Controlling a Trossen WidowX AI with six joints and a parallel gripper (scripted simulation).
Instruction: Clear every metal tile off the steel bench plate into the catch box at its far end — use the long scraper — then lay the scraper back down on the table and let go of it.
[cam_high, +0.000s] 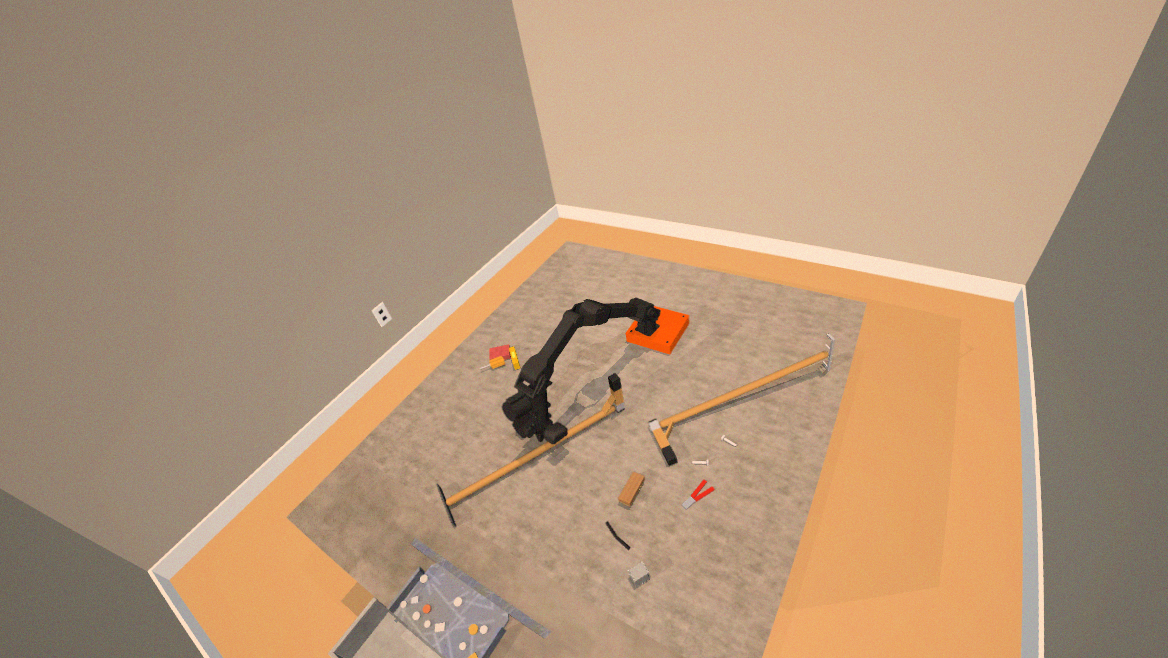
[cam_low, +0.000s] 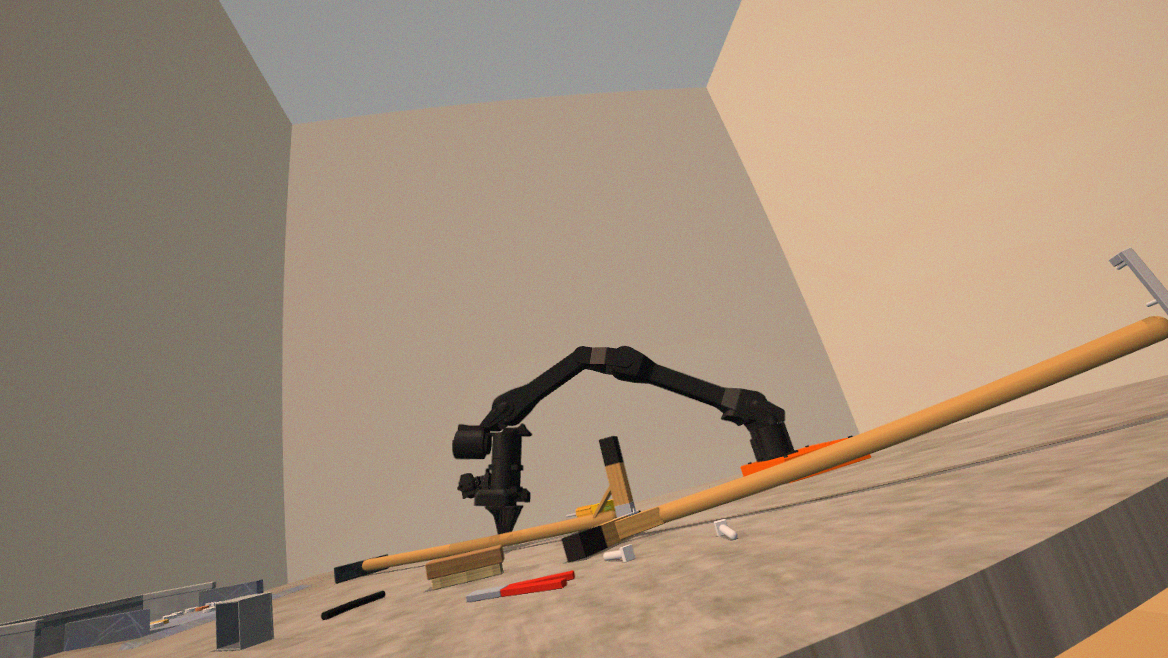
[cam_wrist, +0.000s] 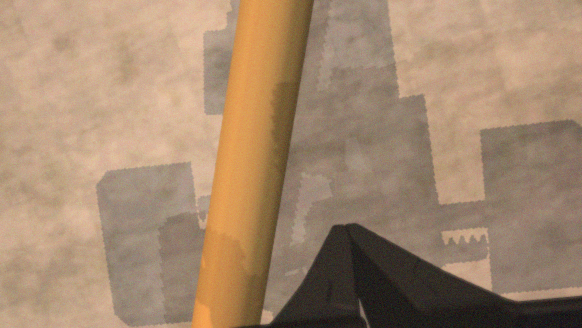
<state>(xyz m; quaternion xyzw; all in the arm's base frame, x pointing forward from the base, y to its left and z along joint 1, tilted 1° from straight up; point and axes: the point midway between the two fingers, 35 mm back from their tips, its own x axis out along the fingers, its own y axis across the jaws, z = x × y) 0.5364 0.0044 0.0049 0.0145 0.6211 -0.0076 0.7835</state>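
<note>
Right now my gripper tip is 5 cm below the long scraper, 3 cm to the right of it and 3 cm short of it. Also, from my gripper tip: wooden block: 32 cm to the left, 4 cm behind; orange-handled screwdriver: 37 cm to the right, 13 cm behind, 1 cm above; black strip: 36 cm to the left, 8 cm ahead.
</note>
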